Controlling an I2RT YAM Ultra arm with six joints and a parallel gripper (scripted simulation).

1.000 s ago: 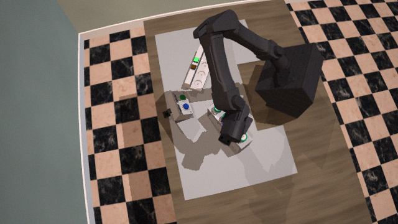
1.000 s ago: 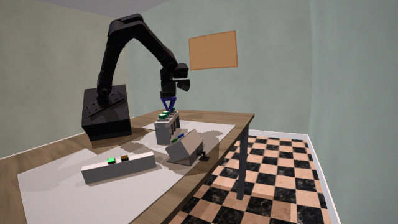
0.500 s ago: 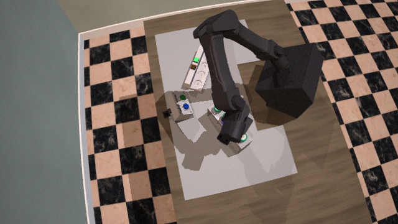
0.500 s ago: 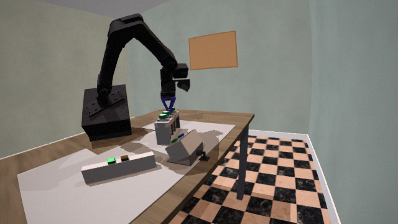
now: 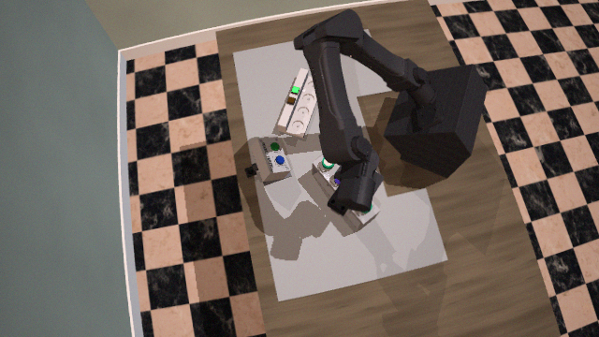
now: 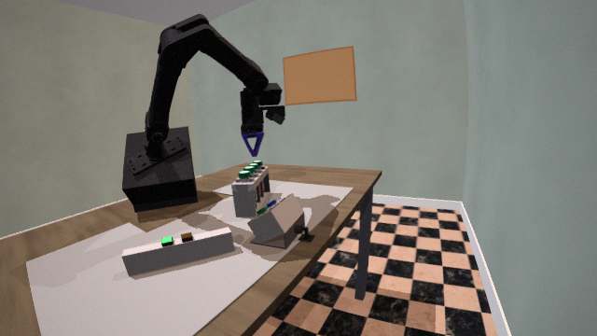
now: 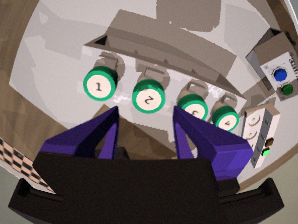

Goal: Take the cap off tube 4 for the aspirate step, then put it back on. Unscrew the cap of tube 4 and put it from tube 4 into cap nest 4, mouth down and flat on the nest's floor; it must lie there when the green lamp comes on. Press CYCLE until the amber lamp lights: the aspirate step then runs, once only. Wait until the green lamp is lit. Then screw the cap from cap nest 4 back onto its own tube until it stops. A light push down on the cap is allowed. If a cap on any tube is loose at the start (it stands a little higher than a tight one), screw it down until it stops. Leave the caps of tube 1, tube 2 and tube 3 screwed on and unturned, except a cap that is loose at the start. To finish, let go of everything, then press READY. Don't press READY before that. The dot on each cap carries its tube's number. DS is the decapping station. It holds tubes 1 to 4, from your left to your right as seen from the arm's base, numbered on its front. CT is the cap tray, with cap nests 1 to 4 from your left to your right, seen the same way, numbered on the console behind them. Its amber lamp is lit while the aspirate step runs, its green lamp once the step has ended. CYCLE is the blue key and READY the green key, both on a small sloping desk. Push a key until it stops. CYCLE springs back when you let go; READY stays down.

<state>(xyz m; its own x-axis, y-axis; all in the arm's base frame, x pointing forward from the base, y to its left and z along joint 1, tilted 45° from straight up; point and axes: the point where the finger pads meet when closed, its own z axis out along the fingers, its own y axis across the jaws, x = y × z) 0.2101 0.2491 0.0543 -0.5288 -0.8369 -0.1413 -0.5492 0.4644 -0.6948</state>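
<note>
My gripper is now 40 mm above the cap 2 and 10 mm to the left of it. From my hand the other things lie so: cap 3: 50 mm to the right, 40 mm below, 20 mm ahead; green ready key: 190 mm to the right, 180 mm ahead, 90 mm below; blue cycle key: 180 mm ahead, 150 mm to the right, 90 mm below.
</note>
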